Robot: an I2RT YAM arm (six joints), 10 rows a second.
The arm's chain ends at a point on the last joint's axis. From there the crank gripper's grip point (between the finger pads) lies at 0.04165 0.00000 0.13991 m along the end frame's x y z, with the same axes.
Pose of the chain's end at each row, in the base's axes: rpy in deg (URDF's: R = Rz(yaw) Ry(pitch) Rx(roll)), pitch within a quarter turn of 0, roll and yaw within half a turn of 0; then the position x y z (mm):
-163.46, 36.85, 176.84, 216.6, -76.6, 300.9
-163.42, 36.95, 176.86, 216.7, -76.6, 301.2
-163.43, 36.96, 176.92, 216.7, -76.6, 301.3
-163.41, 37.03, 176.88, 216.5, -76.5, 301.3
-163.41, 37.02, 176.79, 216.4, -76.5, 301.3
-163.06, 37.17, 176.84, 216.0, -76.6, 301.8
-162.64, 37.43, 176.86, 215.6, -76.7, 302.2
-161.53, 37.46, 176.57, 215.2, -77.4, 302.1
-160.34, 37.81, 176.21, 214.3, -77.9, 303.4
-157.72, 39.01, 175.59, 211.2, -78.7, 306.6
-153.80, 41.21, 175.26, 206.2, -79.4, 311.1
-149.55, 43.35, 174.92, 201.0, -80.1, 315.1
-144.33, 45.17, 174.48, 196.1, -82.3, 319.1
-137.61, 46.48, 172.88, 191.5, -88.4, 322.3
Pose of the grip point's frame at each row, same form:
-163.46, 36.85, 176.84, 261.4, -119.0, 168.6
-163.42, 36.95, 176.86, 261.8, -119.1, 169.0
-163.43, 36.96, 176.92, 261.8, -119.0, 169.1
-163.41, 37.03, 176.88, 261.8, -119.0, 169.2
-163.41, 37.02, 176.79, 261.6, -119.0, 169.2
-163.06, 37.17, 176.84, 261.4, -119.9, 170.0
-162.64, 37.43, 176.86, 261.3, -121.0, 170.8
-161.53, 37.46, 176.57, 260.1, -124.5, 171.4
-160.34, 37.81, 176.21, 258.9, -128.0, 173.8
-157.72, 39.01, 175.59, 256.1, -135.4, 179.8
-153.80, 41.21, 175.26, 252.3, -145.2, 189.2
-149.55, 43.35, 174.92, 247.0, -155.4, 198.8
-144.33, 45.17, 174.48, 239.3, -168.4, 209.4
-137.61, 46.48, 172.88, 225.7, -187.7, 220.9

